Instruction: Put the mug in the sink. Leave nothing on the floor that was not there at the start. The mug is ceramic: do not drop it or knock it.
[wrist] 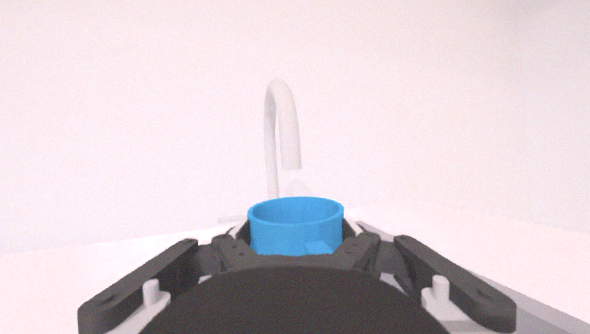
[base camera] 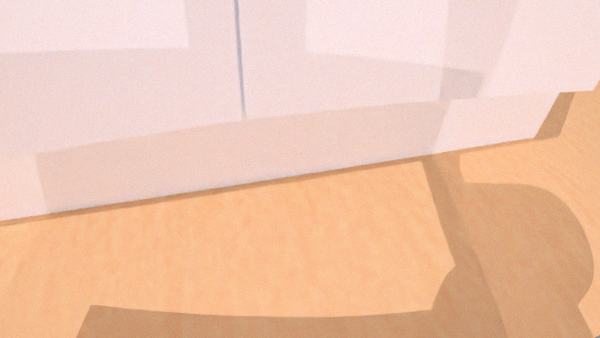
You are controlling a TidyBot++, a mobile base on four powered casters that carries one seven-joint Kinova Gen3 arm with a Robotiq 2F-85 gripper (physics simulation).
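Frame: origin at the arm's base, x ahead, y left, z up, level; centimetres.
Where they show: gripper, fingertip midpoint: [wrist: 296,230].
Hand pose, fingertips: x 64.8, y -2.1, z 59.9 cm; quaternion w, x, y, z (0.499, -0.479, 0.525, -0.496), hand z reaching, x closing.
Observation:
After its pixels a point has its place.
The blue mug [wrist: 280,237] {z 60.3, x 62.5, y -0.9 cm} is upright between the fingers of my gripper [wrist: 296,230] {z 59.9, x 64.8, y -2.1 cm} in the wrist view, with its open rim up and a bit of its handle facing the camera. The gripper is shut on it. A grey edge of the sink [wrist: 545,311] shows at the lower right, behind and beside the right finger. The mug and the gripper hide most of the sink, so the mug's height over it cannot be told. The mug and gripper do not show in the base camera view.
A pale curved faucet [wrist: 290,135] {z 68.9, x 70.6, y -2.4 cm} rises behind the mug, its spout end a little above the rim in the picture. The white countertop [wrist: 45,285] {z 51.4, x 74.0, y 32.5 cm} spreads to both sides, with a wall behind. In the base camera view, a white cabinet [base camera: 125,100] {z -20.0, x 36.3, y 16.5 cm} stands on the wooden floor [base camera: 275,240] {z -39.7, x 34.4, y 2.3 cm}, which carries shadows.

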